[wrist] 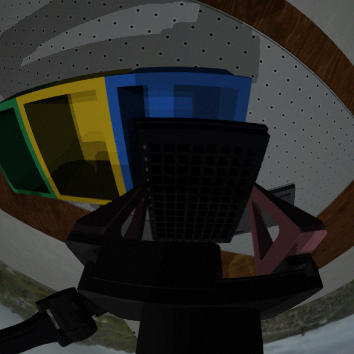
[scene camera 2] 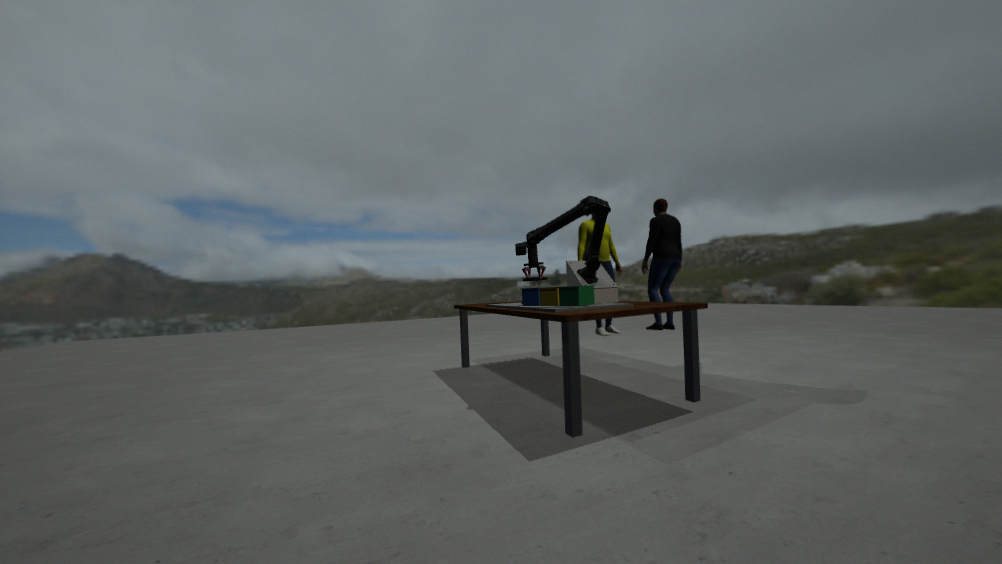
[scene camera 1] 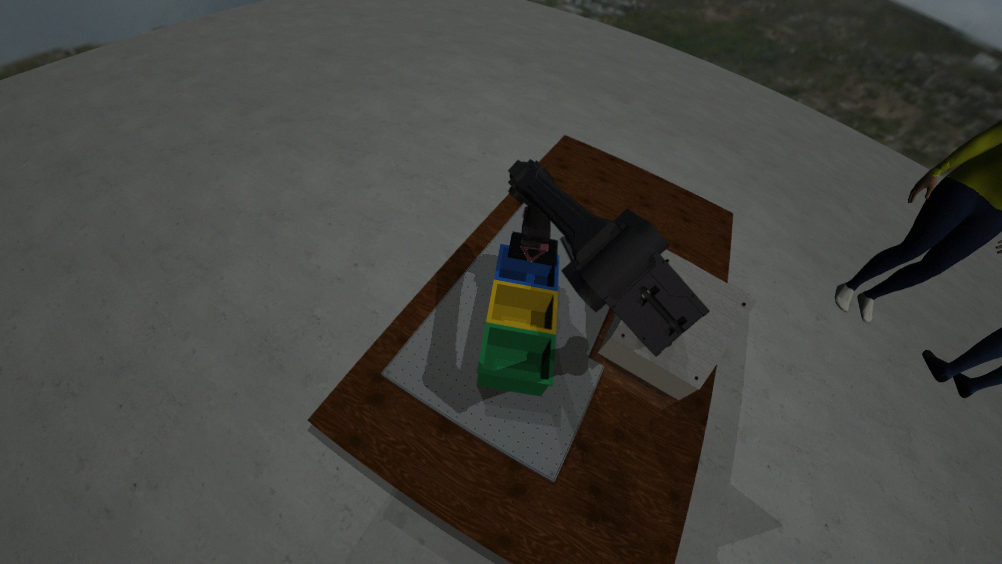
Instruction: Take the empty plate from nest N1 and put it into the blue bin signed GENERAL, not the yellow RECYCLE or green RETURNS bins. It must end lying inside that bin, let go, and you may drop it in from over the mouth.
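Frame: origin at the arm's base, x ahead, y left, z up, level; metres.
Seen in the pictures: gripper, fingertip midpoint: (wrist: 197, 185) (scene camera 1: 530, 249); arm's base, origin of the base link: (scene camera 2: 587, 276).
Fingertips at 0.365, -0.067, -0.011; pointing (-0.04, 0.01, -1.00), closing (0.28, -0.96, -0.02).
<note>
Offsets run from my fingertips to a thing's top centre, as dx, dy, dz. "spot": to the spot under its first point. Level surfaces: height alone.
My gripper (scene camera 1: 534, 250) (scene camera 2: 534, 272) (wrist: 197, 185) is shut on a black plate {-0.007, -0.002, +0.014} (scene camera 1: 517, 243) (scene camera 2: 535, 279) (wrist: 200, 175) with a grid of small wells, its fingers at the plate's two sides. The plate looks about level. It hangs above the blue bin {spot: +0.028, -0.023, -0.140} (scene camera 1: 515, 271) (scene camera 2: 530, 297) (wrist: 170, 102) and hides part of its mouth in the wrist view; in scene camera 1 it covers the bin's back part. The yellow bin {-0.040, +0.144, -0.047} (scene camera 1: 518, 306) (scene camera 2: 549, 297) (wrist: 95, 112) and green bin (scene camera 1: 515, 350) (scene camera 2: 576, 295) (wrist: 15, 150) stand in a row beside it. No sign lettering is readable.
The bins stand on a perforated grey board {dz -0.147} (scene camera 1: 504, 441) (wrist: 295, 117) on the wooden table {dz -0.160} (scene camera 1: 434, 476). A dark grey nest-like piece {spot: -0.088, -0.217, -0.131} (wrist: 283, 196) shows partly behind the right finger. The arm's pale base block (scene camera 1: 722, 308) stands beside the board. Two people stand beyond the table.
</note>
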